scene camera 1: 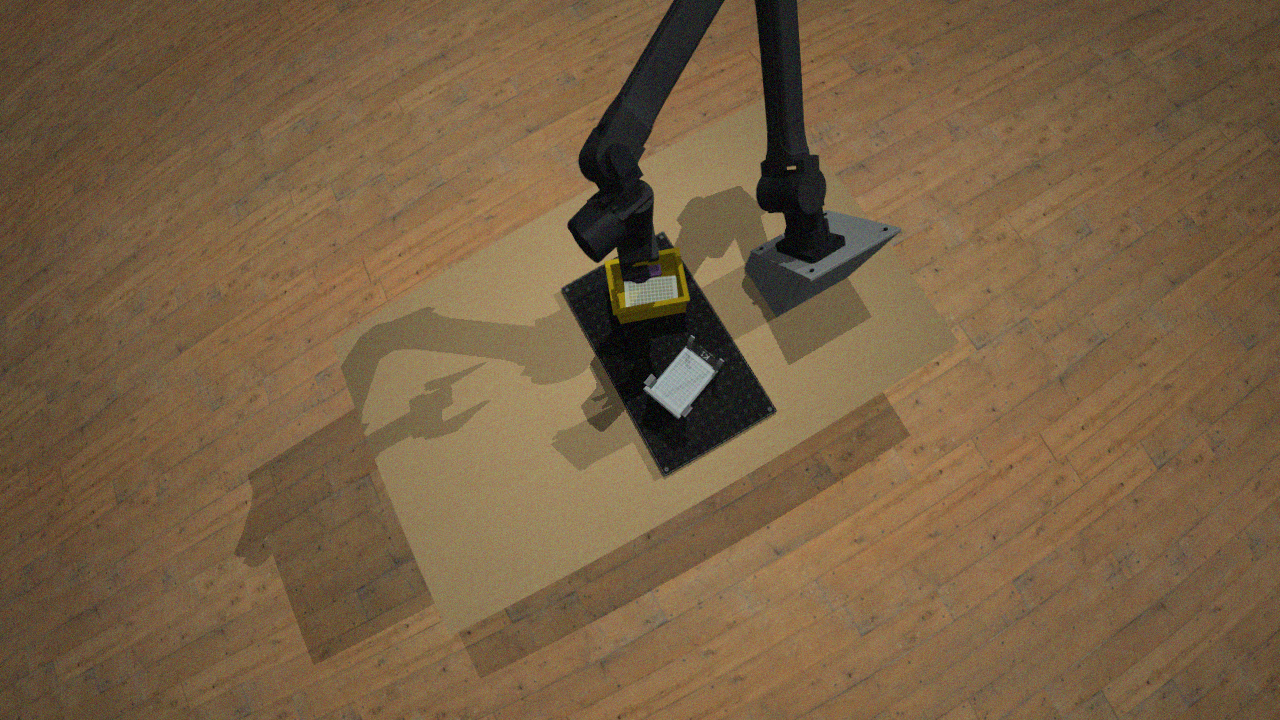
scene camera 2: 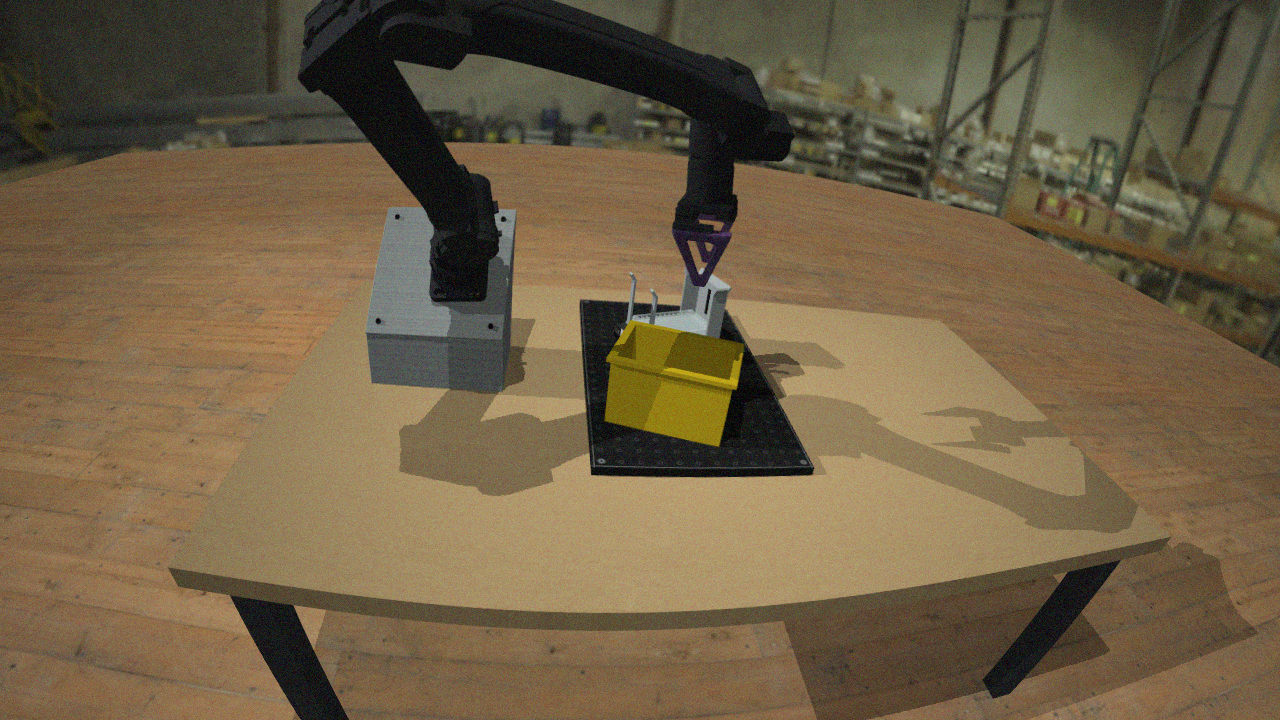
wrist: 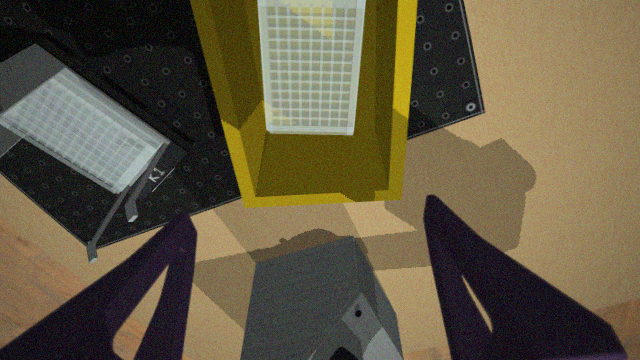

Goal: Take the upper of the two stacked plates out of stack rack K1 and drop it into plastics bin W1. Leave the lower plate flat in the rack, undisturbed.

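Frame: origin at the arm's base, x ahead, y left, z up, level; centimetres.
Seen in the pictures: gripper, between the fingertips: [scene camera 1: 635,259] [scene camera 2: 703,273] [wrist: 306,214]; arm's base, origin of its link: [scene camera 1: 809,247] [scene camera 2: 460,264].
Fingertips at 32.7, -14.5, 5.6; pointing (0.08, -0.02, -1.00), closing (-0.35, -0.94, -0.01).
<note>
Pixels of each thing's top centre, then the offset from my fingertips to it, as dx, dy, dz. Level surfaces: height alone.
- clear gridded plate, centre of its top: [wrist: 310,72] [scene camera 1: 651,293] -1.7, +1.1, -19.4
- yellow bin W1, centre of its top: [wrist: 313,110] [scene camera 2: 680,350] [scene camera 1: 646,280] -1.3, +0.5, -11.4
- stack rack K1, centre of its top: [wrist: 31,197] [scene camera 2: 677,278] [scene camera 1: 686,373] +2.5, +22.8, -9.4
- wooden table, height of its surface: dz -22.7
A clear gridded plate [scene camera 1: 660,291] [wrist: 312,75] lies inside the yellow bin W1 [scene camera 2: 671,402] [wrist: 320,199]; its far end is cut off in the wrist view, and the bin's walls hide it in scene camera 2. Another gridded plate [scene camera 1: 682,383] [scene camera 2: 666,319] [wrist: 82,127] lies flat in stack rack K1 [scene camera 2: 718,308] [wrist: 132,210], between its posts. My gripper [scene camera 2: 700,279] [wrist: 306,214] is open, its purple fingers wide apart and empty. It hangs above the bin, apart from the plate. In scene camera 1 the wrist hides most of the fingers.
The bin and rack stand on a black perforated board [scene camera 1: 716,429] [scene camera 2: 698,461] [wrist: 440,80] on the wooden table [scene camera 1: 501,528] [scene camera 2: 537,546]. The arm's grey wedge base [scene camera 1: 792,291] [scene camera 2: 411,358] [wrist: 300,300] stands beside the board. The rack's tall posts rise behind the bin in scene camera 2.
</note>
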